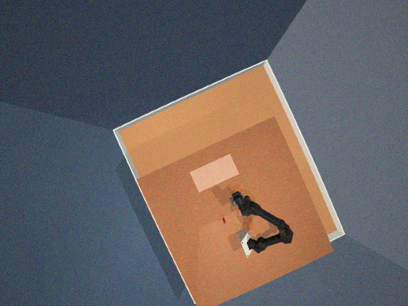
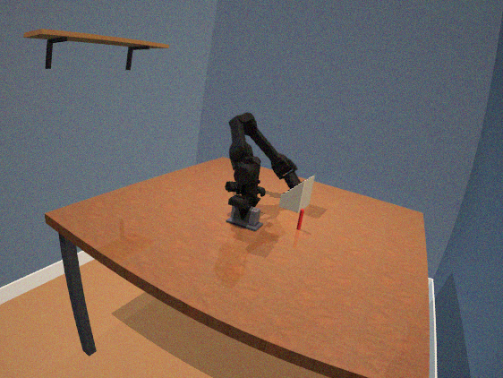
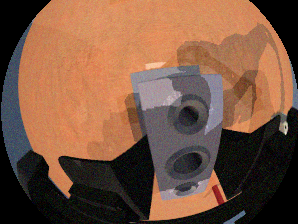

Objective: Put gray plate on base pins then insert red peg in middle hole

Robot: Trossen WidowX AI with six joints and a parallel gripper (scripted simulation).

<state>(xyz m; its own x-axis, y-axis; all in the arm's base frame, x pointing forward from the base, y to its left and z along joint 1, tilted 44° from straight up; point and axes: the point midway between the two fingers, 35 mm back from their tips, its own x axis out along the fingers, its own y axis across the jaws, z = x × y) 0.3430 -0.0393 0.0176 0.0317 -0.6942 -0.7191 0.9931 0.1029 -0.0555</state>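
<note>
Now: the gray plate 3 cm above my gripper tip. Also, from my gripper tip: red peg (17 cm to the left, 11 cm behind, 2 cm above); then gray base (1 cm below).
</note>
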